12 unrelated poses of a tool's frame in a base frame.
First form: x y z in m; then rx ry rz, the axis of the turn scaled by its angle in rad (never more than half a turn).
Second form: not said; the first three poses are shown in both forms.
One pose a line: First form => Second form
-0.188 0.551 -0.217 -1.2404 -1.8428 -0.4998 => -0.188 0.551 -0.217 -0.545 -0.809 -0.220 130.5
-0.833 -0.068 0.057 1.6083 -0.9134 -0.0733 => -0.833 -0.068 0.057 0.869 -0.493 -0.040 106.1
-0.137 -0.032 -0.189 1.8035 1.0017 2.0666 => -0.137 -0.032 -0.189 0.618 0.343 0.708 167.3
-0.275 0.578 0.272 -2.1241 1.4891 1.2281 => -0.275 0.578 0.272 -0.740 0.519 0.428 164.4
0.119 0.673 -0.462 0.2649 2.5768 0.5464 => 0.119 0.673 -0.462 0.100 0.973 0.206 151.7
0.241 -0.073 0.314 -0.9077 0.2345 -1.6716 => 0.241 -0.073 0.314 -0.474 0.122 -0.872 109.8
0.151 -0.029 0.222 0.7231 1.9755 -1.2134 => 0.151 -0.029 0.222 0.298 0.813 -0.500 139.1
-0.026 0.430 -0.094 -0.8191 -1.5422 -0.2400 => -0.026 0.430 -0.094 -0.465 -0.875 -0.136 101.0
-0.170 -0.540 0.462 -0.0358 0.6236 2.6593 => -0.170 -0.540 0.462 -0.013 0.228 0.974 156.5
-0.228 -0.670 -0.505 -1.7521 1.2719 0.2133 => -0.228 -0.670 -0.505 -0.805 0.585 0.098 124.7
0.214 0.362 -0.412 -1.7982 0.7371 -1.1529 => 0.214 0.362 -0.412 -0.796 0.326 -0.510 129.5
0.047 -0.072 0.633 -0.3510 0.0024 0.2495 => 0.047 -0.072 0.633 -0.815 0.006 0.579 24.7
